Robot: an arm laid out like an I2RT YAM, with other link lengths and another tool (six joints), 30 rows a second.
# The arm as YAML. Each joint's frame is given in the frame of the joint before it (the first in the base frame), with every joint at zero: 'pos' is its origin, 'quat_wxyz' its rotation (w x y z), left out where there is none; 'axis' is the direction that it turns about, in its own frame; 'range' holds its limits. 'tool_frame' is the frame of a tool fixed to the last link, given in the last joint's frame.
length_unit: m
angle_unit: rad
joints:
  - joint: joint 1
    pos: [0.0, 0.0, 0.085]
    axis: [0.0, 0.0, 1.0]
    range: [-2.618, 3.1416]
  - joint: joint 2
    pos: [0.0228, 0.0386, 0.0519]
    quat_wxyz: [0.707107, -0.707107, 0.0, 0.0]
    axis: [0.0, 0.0, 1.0]
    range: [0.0, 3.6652]
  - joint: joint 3
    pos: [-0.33, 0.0, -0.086]
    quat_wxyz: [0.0, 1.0, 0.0, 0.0]
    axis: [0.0, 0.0, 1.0]
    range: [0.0, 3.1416]
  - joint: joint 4
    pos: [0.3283, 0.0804, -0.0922]
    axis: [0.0, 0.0, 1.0]
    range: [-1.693, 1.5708]
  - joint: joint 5
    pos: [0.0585, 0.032, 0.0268]
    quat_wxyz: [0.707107, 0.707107, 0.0, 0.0]
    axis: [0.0, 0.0, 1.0]
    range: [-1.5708, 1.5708]
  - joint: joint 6
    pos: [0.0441, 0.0, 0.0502]
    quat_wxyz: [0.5, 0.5, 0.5, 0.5]
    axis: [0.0, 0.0, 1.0]
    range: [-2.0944, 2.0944]
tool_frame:
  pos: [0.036, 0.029, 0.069]
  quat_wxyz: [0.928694, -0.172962, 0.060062, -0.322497]
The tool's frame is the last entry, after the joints.
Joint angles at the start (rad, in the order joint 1, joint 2, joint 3, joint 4, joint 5, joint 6):
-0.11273, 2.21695, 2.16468, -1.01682, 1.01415, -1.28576
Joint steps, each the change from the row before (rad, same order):
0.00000, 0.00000, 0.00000, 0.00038, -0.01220, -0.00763
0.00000, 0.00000, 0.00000, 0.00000, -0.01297, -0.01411
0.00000, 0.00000, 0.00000, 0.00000, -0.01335, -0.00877
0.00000, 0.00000, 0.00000, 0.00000, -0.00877, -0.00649
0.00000, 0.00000, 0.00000, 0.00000, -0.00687, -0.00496
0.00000, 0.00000, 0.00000, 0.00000, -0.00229, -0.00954
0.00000, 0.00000, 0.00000, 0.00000, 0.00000, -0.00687
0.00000, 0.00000, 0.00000, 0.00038, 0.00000, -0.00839
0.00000, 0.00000, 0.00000, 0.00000, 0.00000, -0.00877
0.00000, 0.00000, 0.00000, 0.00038, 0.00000, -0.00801
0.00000, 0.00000, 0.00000, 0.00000, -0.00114, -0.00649
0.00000, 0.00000, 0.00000, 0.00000, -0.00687, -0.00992
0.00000, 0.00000, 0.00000, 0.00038, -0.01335, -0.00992
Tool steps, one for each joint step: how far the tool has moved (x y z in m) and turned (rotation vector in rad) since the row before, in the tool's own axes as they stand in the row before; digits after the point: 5 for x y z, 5 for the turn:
0.00089, -0.00142, -0.00006, 0.01122, 0.00710, -0.00509
0.00120, -0.00158, -0.00010, 0.01196, 0.00977, -0.01135
0.00099, -0.00156, -0.00008, 0.01225, 0.00812, -0.00627
0.00069, -0.00103, -0.00005, 0.00802, 0.00565, -0.00478
0.00054, -0.00080, -0.00004, 0.00626, 0.00442, -0.00361
0.00054, -0.00034, -0.00004, 0.00208, 0.00433, -0.00856
0.00031, -0.00007, -0.00003, 0.00000, 0.00247, -0.00641
0.00041, -0.00006, -0.00003, -0.00009, 0.00309, -0.00747
0.00039, -0.00009, -0.00003, 0.00000, 0.00316, -0.00818
0.00039, -0.00006, -0.00003, -0.00010, 0.00295, -0.00711
0.00035, -0.00019, -0.00003, 0.00102, 0.00282, -0.00587
0.00080, -0.00083, -0.00006, 0.00610, 0.00652, -0.00812
0.00118, -0.00149, -0.00009, 0.01168, 0.00949, -0.00664

